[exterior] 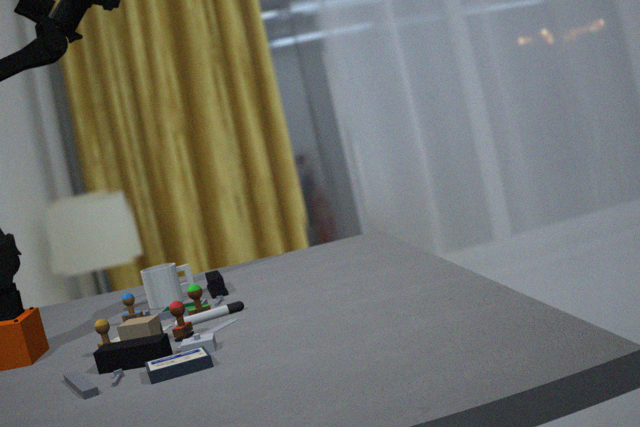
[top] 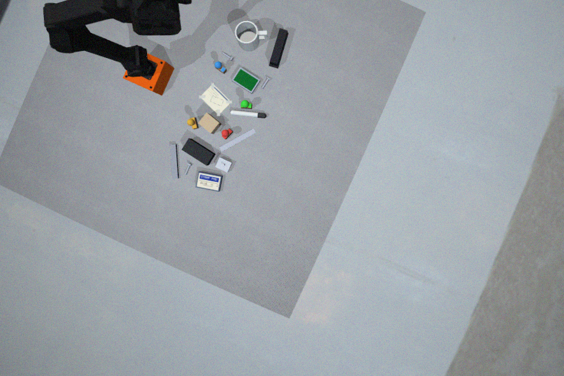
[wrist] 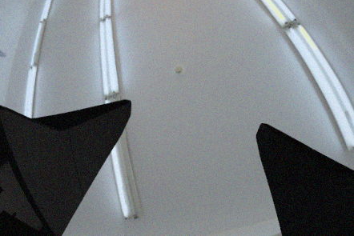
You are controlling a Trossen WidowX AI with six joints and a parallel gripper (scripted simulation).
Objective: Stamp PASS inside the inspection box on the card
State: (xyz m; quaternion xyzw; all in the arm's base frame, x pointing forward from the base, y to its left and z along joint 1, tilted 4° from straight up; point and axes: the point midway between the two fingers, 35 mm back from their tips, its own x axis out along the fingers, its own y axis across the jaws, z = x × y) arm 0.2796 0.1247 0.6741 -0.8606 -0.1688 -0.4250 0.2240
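Now: gripper tip 75 cm above the green-knobbed PASS stamp, 6 cm to the left of it and 3 cm short of it. Also, from my gripper tip: white mug: 74 cm below, 17 cm to the left, 6 cm behind; then blue-knobbed stamp: 75 cm below, 12 cm behind, 2 cm to the left; then green ink pad: 77 cm below, 2 cm to the left, 2 cm behind.
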